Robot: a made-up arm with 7 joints. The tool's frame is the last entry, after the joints.
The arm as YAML. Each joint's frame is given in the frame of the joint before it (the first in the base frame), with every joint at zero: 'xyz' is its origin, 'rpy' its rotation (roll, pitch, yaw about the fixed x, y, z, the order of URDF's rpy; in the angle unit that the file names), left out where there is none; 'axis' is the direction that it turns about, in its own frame. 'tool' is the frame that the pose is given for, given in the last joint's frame.
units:
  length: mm
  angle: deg
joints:
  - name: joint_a
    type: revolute
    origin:
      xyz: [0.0, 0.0, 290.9]
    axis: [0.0, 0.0, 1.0]
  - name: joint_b
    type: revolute
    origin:
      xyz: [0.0, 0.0, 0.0]
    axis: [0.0, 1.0, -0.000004]
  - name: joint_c
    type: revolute
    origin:
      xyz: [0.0, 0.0, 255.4]
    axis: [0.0, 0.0, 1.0]
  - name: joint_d
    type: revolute
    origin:
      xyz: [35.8, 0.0, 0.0]
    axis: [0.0, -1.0, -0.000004]
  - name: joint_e
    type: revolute
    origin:
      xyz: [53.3, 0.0, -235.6]
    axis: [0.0, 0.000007, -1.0]
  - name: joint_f
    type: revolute
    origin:
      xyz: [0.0, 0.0, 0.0]
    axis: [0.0, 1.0, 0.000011]
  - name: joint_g
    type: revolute
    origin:
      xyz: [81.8, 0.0, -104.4]
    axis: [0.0, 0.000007, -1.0]
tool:
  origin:
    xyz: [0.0, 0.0, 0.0]
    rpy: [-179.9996, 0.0, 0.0]
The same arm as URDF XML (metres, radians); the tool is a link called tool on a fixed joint. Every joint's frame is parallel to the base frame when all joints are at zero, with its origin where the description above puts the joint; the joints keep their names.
<robot name="arm">
  <joint name="joint_a" type="continuous">
    <parent link="base_link"/>
    <child link="link1"/>
    <origin xyz="0 0 0.2909"/>
    <axis xyz="0 0 1"/>
  </joint>
  <joint name="joint_b" type="continuous">
    <parent link="link1"/>
    <child link="link2"/>
    <origin xyz="0 0 0"/>
    <axis xyz="0 1 0"/>
  </joint>
  <joint name="joint_c" type="continuous">
    <parent link="link2"/>
    <child link="link3"/>
    <origin xyz="0 0 0.2554"/>
    <axis xyz="0 0 1"/>
  </joint>
  <joint name="joint_d" type="continuous">
    <parent link="link3"/>
    <child link="link4"/>
    <origin xyz="0.0358 0 0"/>
    <axis xyz="0 -1 0"/>
  </joint>
  <joint name="joint_e" type="continuous">
    <parent link="link4"/>
    <child link="link5"/>
    <origin xyz="0.0533 0 -0.2356"/>
    <axis xyz="0 0 -1"/>
  </joint>
  <joint name="joint_f" type="continuous">
    <parent link="link5"/>
    <child link="link6"/>
    <origin xyz="0 0 0"/>
    <axis xyz="0 1 0"/>
  </joint>
  <joint name="joint_g" type="continuous">
    <parent link="link6"/>
    <child link="link7"/>
    <origin xyz="0.0818 0 -0.1044"/>
    <axis xyz="0 0 -1"/>
  </joint>
  <joint name="tool_joint" type="fixed">
    <parent link="link7"/>
    <child link="tool"/>
    <origin xyz="0 0 0" rpy="-3.1416 0 0"/>
  </joint>
  <link name="base_link"/>
  <link name="link1"/>
  <link name="link2"/>
  <link name="link3"/>
  <link name="link4"/>
  <link name="link5"/>
  <link name="link6"/>
  <link name="link7"/>
  <link name="tool"/>
</robot>

